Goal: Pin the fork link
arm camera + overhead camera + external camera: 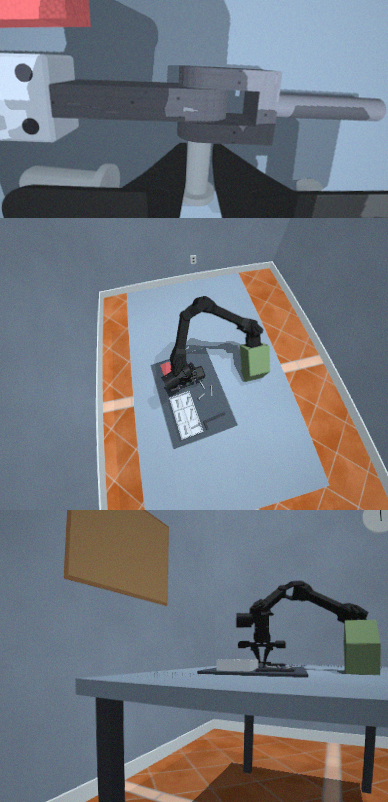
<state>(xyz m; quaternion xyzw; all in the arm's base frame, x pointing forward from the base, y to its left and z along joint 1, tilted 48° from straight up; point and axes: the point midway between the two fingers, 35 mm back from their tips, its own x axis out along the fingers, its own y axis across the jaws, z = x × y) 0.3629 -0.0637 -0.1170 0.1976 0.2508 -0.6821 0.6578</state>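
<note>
The eye plate is 3 cm to the right of my hand, 3 cm below it and 2 cm ahead of it. The rest, counted from my hand: thick headed pin (7 cm ahead, 3 cm below, 2 cm to the left); then dark mat (7 cm to the left, 5 cm below); then thin headed pin (7 cm behind, 4 cm to the left, 4 cm below).
</note>
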